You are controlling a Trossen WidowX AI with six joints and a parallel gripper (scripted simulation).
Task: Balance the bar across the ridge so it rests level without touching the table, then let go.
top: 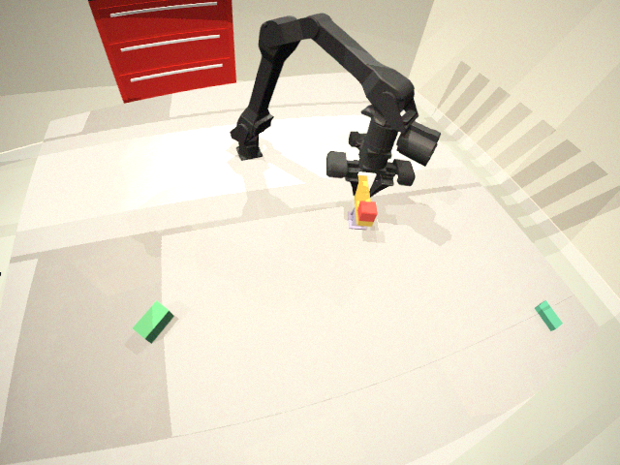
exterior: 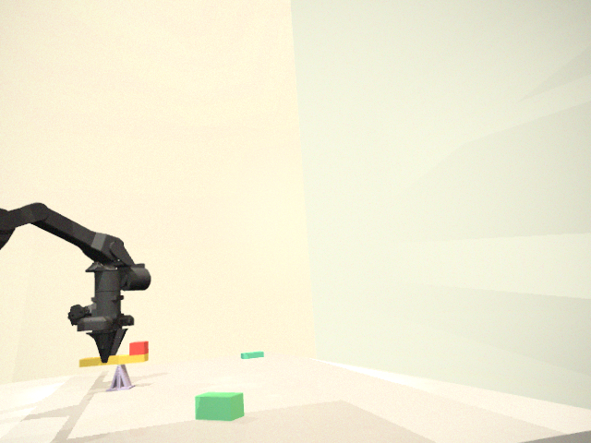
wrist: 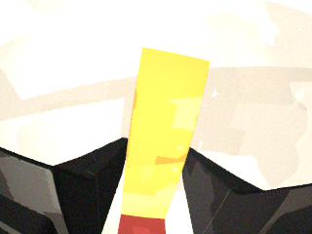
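Right now my gripper tip is 4 cm short of the bar, 2 cm to the left of it and 1 cm below it. Round my gripper tip: green block (49 cm to the right, 13 cm ahead, 4 cm below).
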